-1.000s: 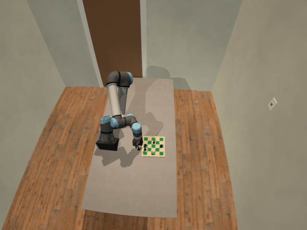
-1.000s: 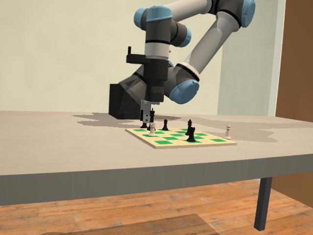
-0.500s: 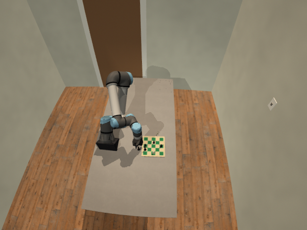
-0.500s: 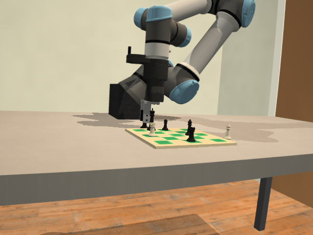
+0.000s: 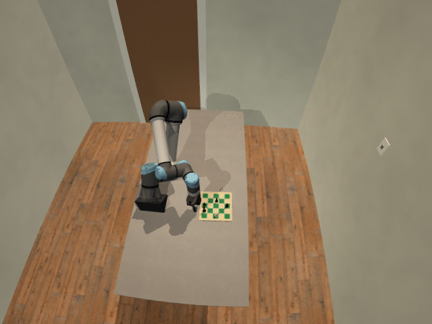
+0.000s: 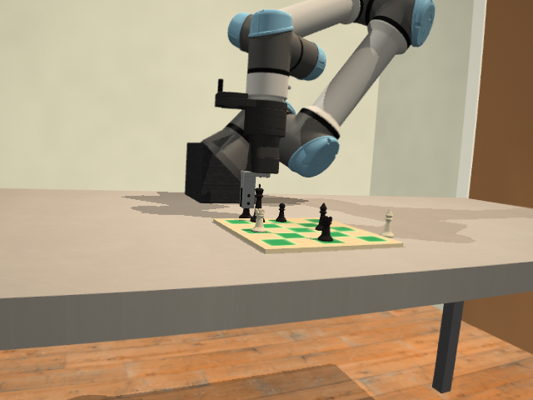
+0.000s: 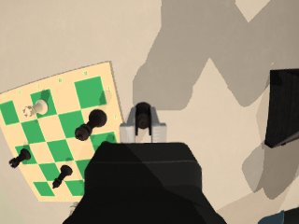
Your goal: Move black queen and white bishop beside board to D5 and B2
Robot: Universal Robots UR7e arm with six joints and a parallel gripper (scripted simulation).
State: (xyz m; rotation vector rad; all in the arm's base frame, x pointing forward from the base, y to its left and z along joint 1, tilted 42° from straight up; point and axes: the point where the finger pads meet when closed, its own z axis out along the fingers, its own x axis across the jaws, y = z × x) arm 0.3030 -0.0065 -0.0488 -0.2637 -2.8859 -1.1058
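The black queen lies 1 cm below my hand. Also, from my hand: chessboard (14 cm ahead, 4 cm to the left, 4 cm below); black pawn (6 cm ahead, 4 cm to the left, 2 cm below); black king (6 cm ahead).
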